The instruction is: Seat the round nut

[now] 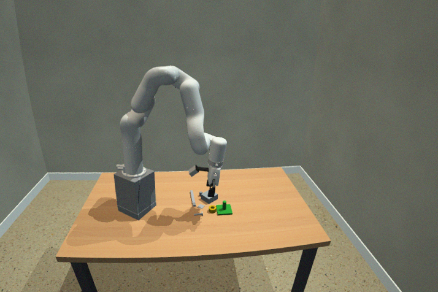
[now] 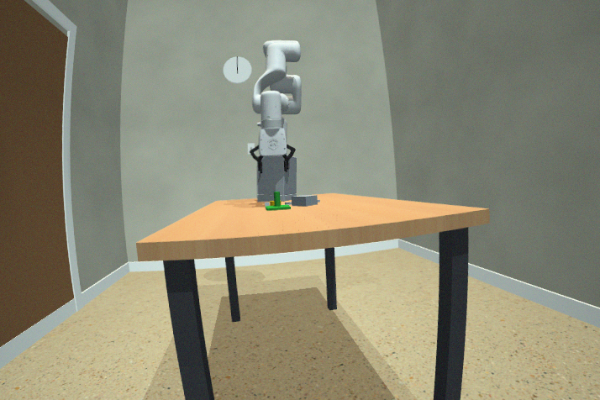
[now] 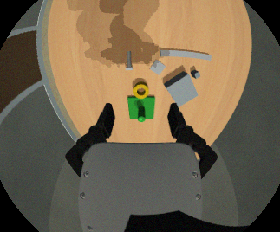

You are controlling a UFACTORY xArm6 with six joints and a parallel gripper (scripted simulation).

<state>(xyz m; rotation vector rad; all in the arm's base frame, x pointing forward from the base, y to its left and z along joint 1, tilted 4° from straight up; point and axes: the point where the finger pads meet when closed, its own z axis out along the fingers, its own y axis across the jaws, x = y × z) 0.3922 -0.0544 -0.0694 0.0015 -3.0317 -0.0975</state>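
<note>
My gripper is now 6 cm past the bolt-like piece, 3 cm to the left of it and 13 cm above it. Round my hand: grey block 1 cm ahead, 11 cm to the left, 12 cm below; then small square piece 5 cm behind, 4 cm to the left, 14 cm below; then long bar 9 cm behind, 12 cm to the left, 13 cm below.
</note>
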